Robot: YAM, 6 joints.
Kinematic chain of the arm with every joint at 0, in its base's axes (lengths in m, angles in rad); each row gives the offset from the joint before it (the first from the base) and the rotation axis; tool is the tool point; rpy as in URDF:
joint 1: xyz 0 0 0.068 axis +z
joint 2: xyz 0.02 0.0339 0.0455 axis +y
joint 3: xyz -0.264 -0.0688 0 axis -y
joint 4: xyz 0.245 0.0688 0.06 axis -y
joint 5: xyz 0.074 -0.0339 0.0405 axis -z
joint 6: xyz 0.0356 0 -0.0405 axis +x
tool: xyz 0 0 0 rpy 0 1.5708 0
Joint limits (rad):
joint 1: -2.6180..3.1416
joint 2: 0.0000..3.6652
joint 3: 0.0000..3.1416
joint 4: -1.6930..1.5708
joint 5: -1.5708..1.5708
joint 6: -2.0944..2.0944
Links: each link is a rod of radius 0.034 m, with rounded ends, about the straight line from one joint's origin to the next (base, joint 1, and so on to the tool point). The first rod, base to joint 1, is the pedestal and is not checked.
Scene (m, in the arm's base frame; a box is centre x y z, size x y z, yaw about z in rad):
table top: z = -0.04
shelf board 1: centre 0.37 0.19 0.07 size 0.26 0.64 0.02 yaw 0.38
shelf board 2: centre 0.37 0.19 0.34 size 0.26 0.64 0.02 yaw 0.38
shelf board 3: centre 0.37 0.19 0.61 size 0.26 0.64 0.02 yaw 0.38
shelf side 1: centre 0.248 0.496 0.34 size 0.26 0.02 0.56 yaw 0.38
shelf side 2: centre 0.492 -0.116 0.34 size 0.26 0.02 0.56 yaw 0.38
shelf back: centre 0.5 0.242 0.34 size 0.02 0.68 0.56 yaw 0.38
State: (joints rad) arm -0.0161 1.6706 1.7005 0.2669 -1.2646 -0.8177
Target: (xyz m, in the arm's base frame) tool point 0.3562 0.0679 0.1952
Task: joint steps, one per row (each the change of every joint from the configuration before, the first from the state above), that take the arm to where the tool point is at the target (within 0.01 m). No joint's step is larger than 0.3 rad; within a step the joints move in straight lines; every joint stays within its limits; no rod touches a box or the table.
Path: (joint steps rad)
1: -0.1423 -0.2685 -0.2142 -0.0628 -0.0542 0.0000
2: -0.1422 -0.2684 -0.2143 -0.0627 -0.0542 0.0000
3: 0.0442 -0.0033 -0.2648 -0.1046 -0.0316 0.0000
4: 0.0443 -0.0034 -0.2649 -0.1046 -0.0316 0.0000
5: 0.0443 -0.0033 -0.2648 -0.1046 -0.0316 0.0000
6: 0.0870 0.2208 0.1840 0.0863 0.0528 0.0000
7: 0.0871 0.2208 0.1840 0.0864 0.0528 0.0000
8: 0.0871 0.2208 0.1841 0.0863 0.0528 0.0000

